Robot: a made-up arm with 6 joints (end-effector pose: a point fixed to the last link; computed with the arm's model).
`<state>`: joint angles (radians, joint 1 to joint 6).
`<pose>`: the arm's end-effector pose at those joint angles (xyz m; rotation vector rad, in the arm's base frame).
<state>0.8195 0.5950 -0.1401 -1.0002 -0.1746 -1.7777</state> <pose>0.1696 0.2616 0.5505 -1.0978 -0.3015 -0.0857</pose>
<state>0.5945 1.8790 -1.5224 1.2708 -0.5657 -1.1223</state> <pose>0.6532 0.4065 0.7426 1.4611 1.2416 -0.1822</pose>
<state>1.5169 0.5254 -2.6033 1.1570 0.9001 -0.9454</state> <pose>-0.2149 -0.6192 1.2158 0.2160 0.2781 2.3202</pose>
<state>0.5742 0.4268 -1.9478 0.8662 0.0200 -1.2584</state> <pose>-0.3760 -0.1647 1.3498 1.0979 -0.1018 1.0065</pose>
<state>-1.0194 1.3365 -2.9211 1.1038 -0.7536 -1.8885</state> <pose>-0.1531 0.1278 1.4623 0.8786 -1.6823 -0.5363</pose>
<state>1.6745 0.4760 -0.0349 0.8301 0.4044 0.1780</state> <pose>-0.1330 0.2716 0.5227 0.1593 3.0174 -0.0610</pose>
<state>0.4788 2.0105 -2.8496 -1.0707 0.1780 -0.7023</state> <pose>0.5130 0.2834 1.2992 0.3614 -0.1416 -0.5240</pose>
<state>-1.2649 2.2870 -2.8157 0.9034 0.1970 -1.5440</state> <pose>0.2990 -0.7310 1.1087 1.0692 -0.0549 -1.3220</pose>
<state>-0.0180 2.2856 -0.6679 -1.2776 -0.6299 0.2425</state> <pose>0.3333 0.1196 0.1302 0.2327 2.2589 -0.3185</pose>
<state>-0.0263 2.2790 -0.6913 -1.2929 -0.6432 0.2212</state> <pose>0.3491 0.1178 0.1356 0.2133 2.2159 -0.2902</pose>
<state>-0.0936 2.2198 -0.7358 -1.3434 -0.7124 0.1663</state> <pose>0.3979 0.0967 0.1708 0.2128 2.0688 -0.2073</pose>
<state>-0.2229 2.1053 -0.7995 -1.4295 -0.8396 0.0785</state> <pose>0.4641 0.0421 0.2455 0.2002 1.8081 -0.1139</pose>
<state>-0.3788 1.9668 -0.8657 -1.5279 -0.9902 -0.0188</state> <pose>0.5070 -0.0378 0.3435 0.1417 1.5119 -0.0718</pose>
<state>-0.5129 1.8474 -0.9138 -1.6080 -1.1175 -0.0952</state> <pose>0.5124 -0.1089 0.4288 0.0612 1.2858 -0.0780</pose>
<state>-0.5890 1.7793 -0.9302 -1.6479 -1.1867 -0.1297</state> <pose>0.5020 -0.1457 0.4737 0.0169 1.1812 -0.0935</pose>
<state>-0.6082 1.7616 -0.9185 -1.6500 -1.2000 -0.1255</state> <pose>0.4948 -0.1519 0.4797 0.0284 1.1759 -0.0979</pose>
